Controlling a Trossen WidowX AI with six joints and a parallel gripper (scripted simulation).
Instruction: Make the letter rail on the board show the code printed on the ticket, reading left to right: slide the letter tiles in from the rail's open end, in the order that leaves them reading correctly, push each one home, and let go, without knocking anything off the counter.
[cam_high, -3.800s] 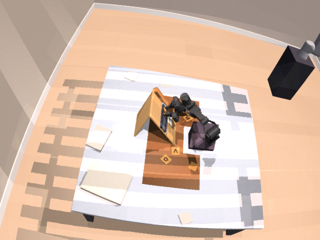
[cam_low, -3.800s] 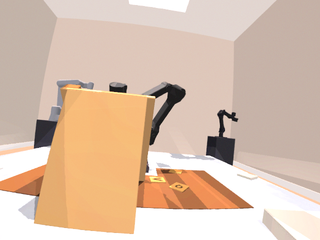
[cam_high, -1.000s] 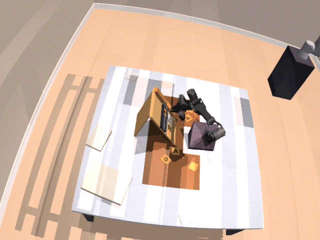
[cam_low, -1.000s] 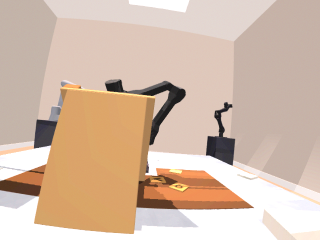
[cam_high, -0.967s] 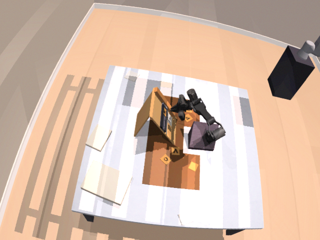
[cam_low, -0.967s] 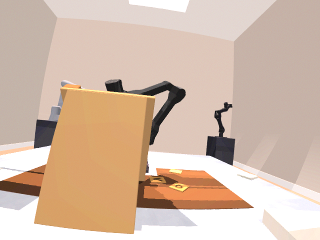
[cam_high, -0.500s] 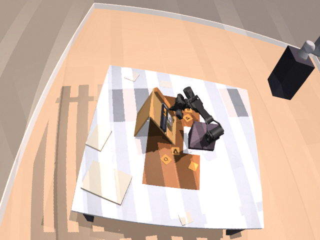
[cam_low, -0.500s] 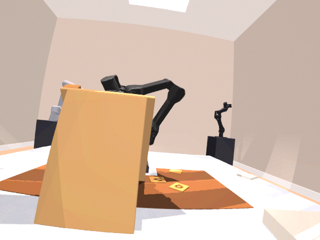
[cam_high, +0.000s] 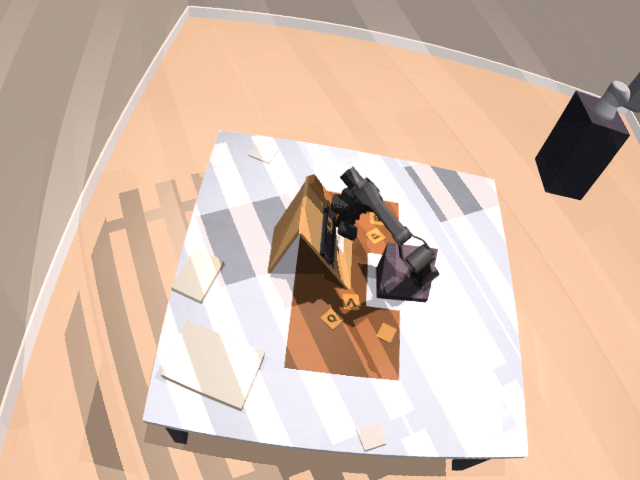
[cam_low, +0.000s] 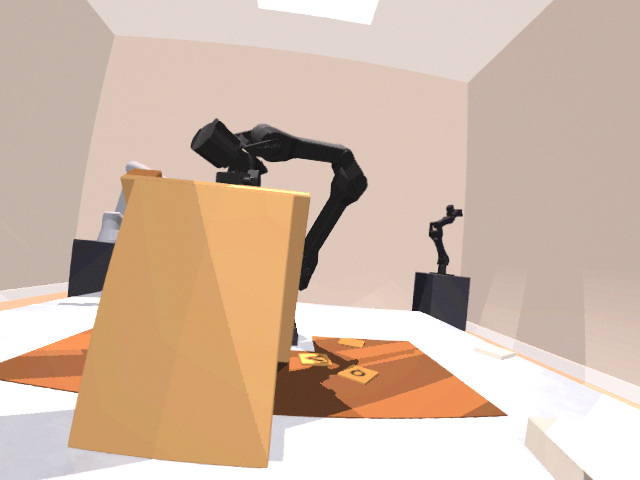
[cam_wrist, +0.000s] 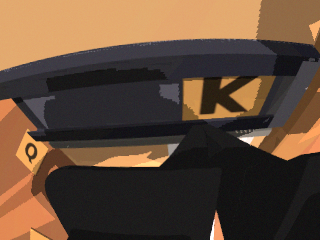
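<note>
The k tile lies 20 mm ahead of my gripper tip, 20 mm to the right of it and 20 mm below it. Also, from my gripper tip: orange mat (120 mm behind, 70 mm to the left, 190 mm below); v tile (100 mm behind, 180 mm to the left, 190 mm below); white ticket (30 mm behind, 20 mm to the right, 100 mm below).
</note>
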